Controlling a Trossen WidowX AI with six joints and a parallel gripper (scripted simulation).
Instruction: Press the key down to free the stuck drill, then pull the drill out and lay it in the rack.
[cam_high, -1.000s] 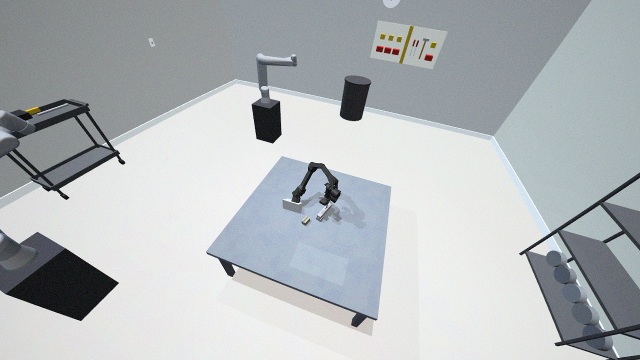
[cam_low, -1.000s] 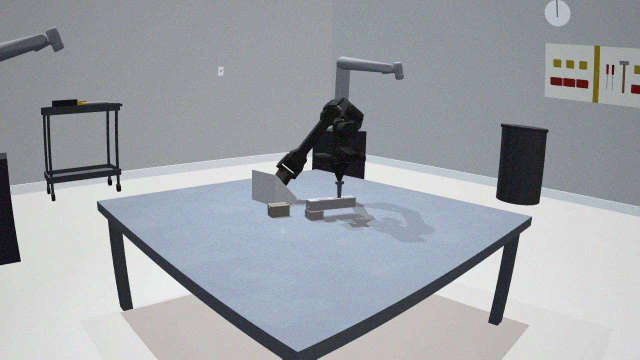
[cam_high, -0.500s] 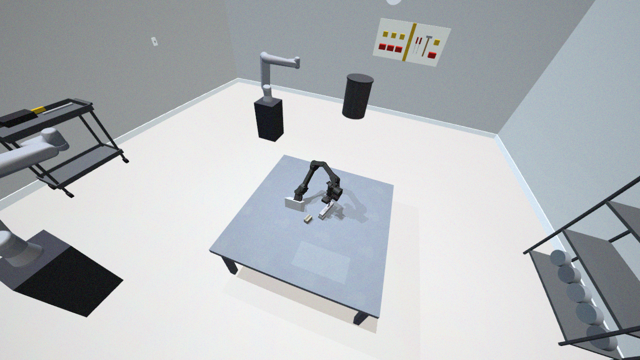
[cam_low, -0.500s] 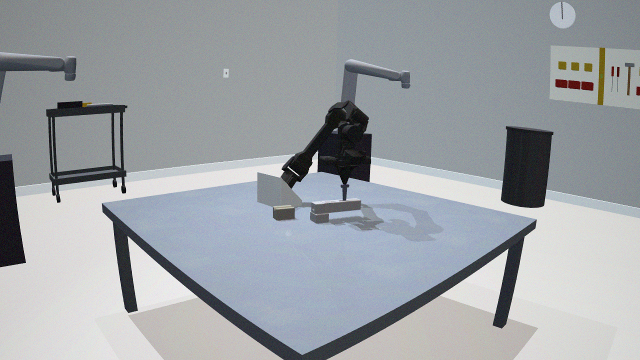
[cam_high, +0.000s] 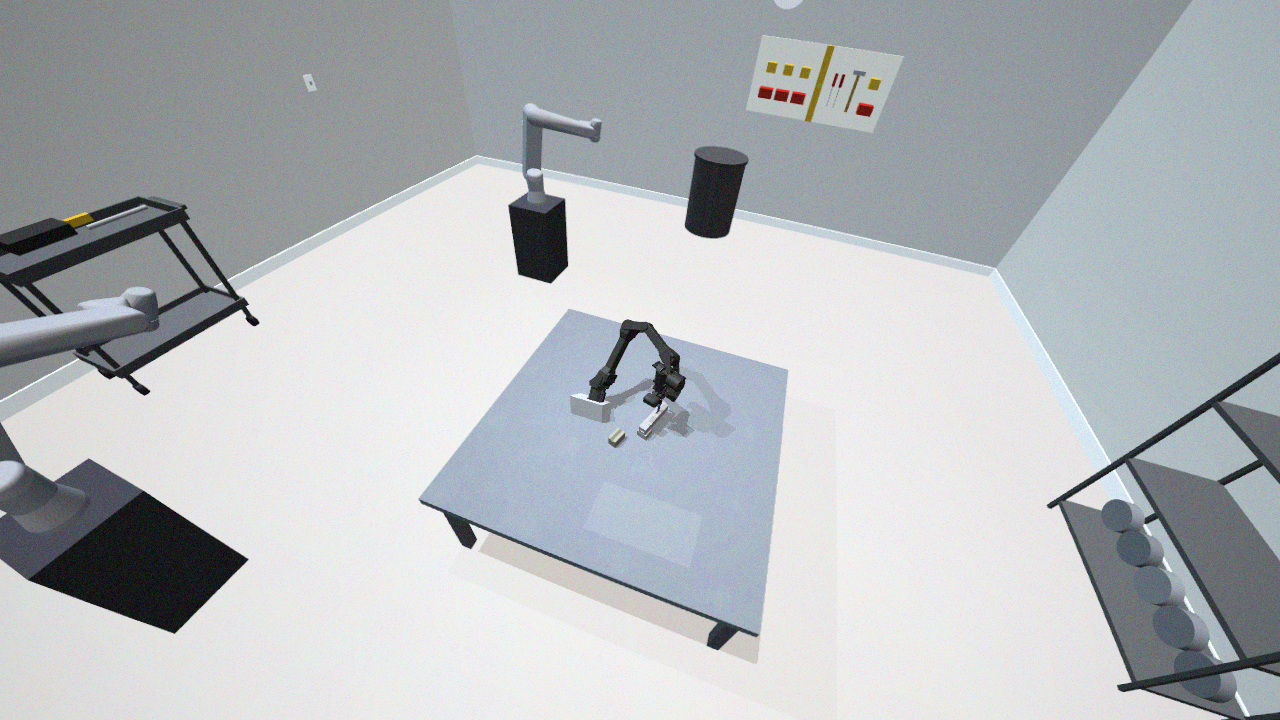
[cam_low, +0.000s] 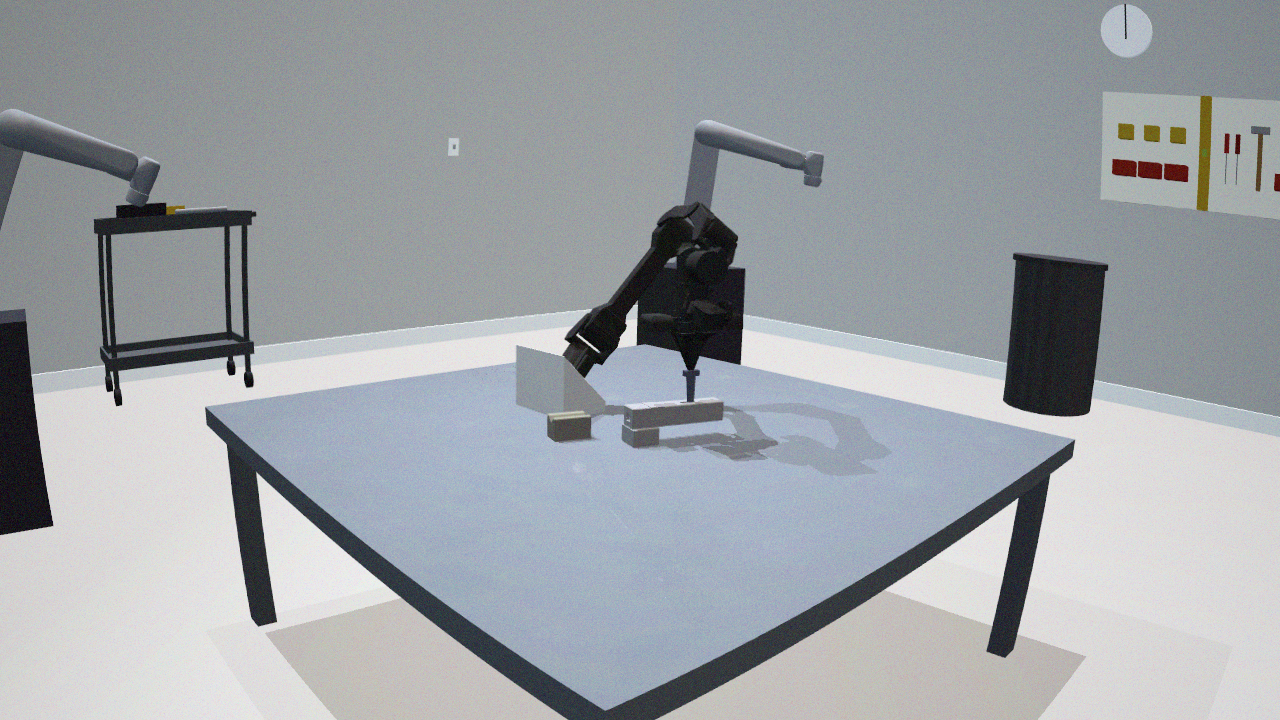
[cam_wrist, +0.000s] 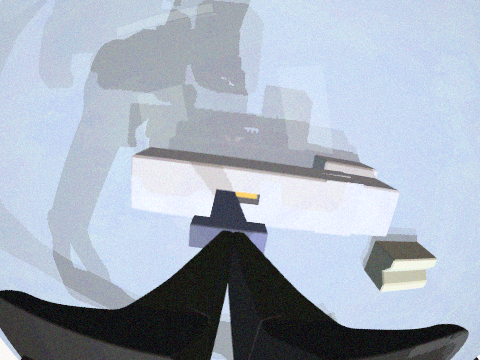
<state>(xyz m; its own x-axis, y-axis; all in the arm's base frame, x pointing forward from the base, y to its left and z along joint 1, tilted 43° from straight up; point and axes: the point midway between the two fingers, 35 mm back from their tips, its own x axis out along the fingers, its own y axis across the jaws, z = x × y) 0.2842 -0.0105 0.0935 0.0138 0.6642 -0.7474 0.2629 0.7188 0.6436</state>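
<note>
Now: gripper tip 2 cm past the drill, 5 cm to the left of it and 8 cm above it. Also, from my gripper tip: grey housing block: 1 cm behind, 3 cm to the right, 8 cm below; then tan rack: 13 cm behind, 17 cm to the right, 11 cm below; then dark key: 3 cm below.
</note>
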